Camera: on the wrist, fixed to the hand. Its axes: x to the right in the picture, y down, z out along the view.
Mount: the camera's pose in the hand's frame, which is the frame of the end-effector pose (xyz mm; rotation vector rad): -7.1 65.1 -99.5 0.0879 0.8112 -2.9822
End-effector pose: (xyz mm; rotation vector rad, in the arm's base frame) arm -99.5 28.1 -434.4 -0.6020 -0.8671 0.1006
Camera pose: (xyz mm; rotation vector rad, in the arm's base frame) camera -20.3 34.6 -523.2 1.1376 -0.1677 -2.5209
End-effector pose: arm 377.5 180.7 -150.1 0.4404 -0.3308 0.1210
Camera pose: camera 387.4 282.4 -211.4 0.5103 1.3430 -2.5247
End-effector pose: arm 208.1 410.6 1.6 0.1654 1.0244 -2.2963
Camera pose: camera 238.7 451.2 -106.1 0.2771 -0.2567 0.6367
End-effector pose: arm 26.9 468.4 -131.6 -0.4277 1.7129 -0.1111
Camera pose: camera -82.7 514.7 -126.0 1.9232 -0.0086 1.8856
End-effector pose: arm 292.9 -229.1 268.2 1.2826 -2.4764 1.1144
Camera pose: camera 228.3 -134.4 300.6 1.6688 0.9866 0.1830
